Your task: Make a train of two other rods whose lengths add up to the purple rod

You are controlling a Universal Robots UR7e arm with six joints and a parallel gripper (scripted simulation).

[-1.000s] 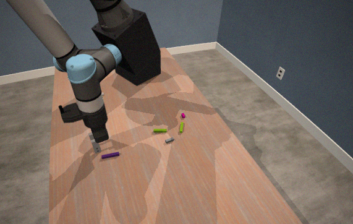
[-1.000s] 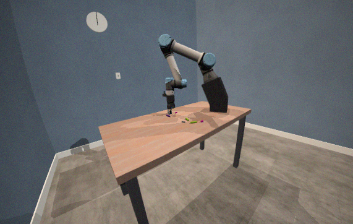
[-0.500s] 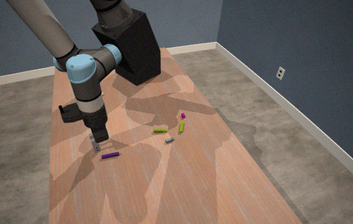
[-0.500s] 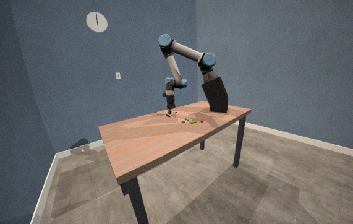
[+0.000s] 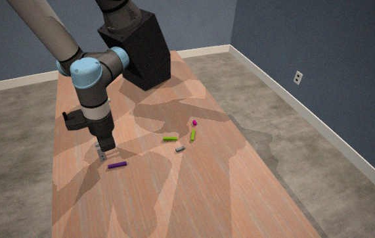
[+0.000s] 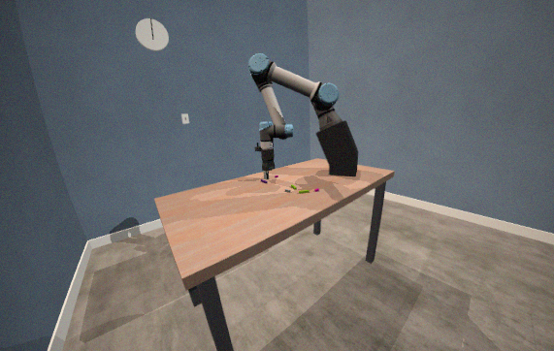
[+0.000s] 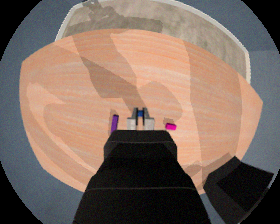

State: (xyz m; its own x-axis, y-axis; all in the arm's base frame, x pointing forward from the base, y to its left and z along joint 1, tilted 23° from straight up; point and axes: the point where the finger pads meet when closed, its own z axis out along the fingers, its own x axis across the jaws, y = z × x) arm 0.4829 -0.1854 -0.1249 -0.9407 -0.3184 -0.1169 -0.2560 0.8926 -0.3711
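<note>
The purple rod lies 4 cm ahead of my hand, 5 cm to the left of it and 1 cm below it. Also, from my hand: grey rod 2 cm ahead, 26 cm to the left, 1 cm below; blue rod 1 cm below.
</note>
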